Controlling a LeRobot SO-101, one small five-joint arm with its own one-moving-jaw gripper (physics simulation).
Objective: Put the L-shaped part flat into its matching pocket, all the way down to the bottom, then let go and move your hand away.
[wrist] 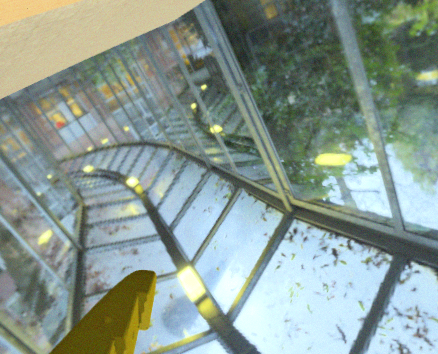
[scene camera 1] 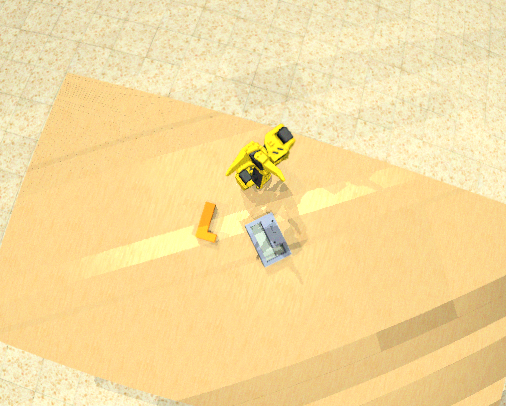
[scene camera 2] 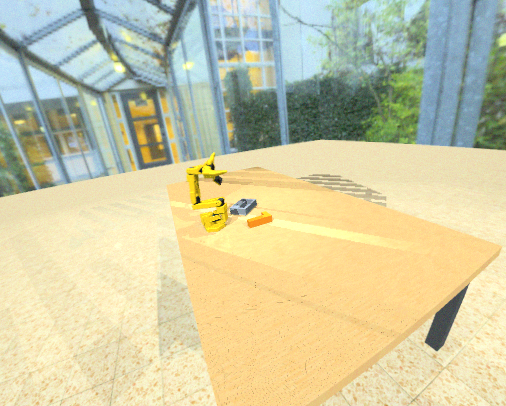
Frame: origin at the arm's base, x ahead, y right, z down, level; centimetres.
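Where they show: hand, its tool point: [wrist: 153, 292] [scene camera 1: 228, 175] [scene camera 2: 226, 171]; arm's base, origin of its link: [scene camera 2: 218, 225].
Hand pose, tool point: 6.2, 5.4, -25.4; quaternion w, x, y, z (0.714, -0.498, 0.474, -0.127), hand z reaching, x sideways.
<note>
Each offset is from my tool point to the centre of the thing, as dx, dy, dz. Level surfaces: height alone.
The orange L-shaped part {+10.5, +2.9, +23.9} [scene camera 1: 207, 218] [scene camera 2: 259, 220] lies flat on the table, apart from the grey-blue block with the pocket {+10.9, -15.3, +23.5} [scene camera 1: 278, 258] [scene camera 2: 247, 209]. In the first scene view the part is left of the block, its short leg toward the bottom right. Parts of the pocket's pale floor show, with no part in it. My gripper [scene camera 1: 255, 177] [scene camera 2: 220, 163] is fully open and empty, raised high above the table near the arm's base, away from both things. In the wrist view one notched yellow jaw shows at the bottom left; the part and pocket do not show there.
The wooden table {dz +25.4} [scene camera 1: 150, 310] [scene camera 2: 300, 280] carries the arm's yellow base [scene camera 2: 214, 220] near one long edge. In the second scene view the part lies nearer that camera than the block does. Bright light bands and arm shadows cross the table and block.
</note>
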